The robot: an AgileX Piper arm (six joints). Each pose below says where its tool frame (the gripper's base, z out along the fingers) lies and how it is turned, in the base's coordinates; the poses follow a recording.
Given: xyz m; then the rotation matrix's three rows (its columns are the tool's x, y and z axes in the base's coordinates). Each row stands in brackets.
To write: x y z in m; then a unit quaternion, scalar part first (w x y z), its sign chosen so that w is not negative. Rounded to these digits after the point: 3 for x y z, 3 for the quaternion. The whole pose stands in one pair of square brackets.
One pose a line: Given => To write
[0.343 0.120 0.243], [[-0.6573 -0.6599 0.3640], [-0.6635 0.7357 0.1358], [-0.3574 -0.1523 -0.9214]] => [0.343 0.120 0.243 0.198 -0.363 0.910 -0.005]
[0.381 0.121 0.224], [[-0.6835 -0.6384 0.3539], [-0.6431 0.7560 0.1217], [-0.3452 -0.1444 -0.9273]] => [0.381 0.121 0.224 0.191 -0.349 0.917 -0.006]
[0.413 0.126 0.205], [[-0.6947 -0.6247 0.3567], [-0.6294 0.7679 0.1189], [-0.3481 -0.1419 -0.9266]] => [0.413 0.126 0.205 0.191 -0.341 0.920 -0.006]
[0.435 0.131 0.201], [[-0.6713 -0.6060 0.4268], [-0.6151 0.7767 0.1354], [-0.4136 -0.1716 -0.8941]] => [0.435 0.131 0.201 0.230 -0.334 0.914 -0.010]
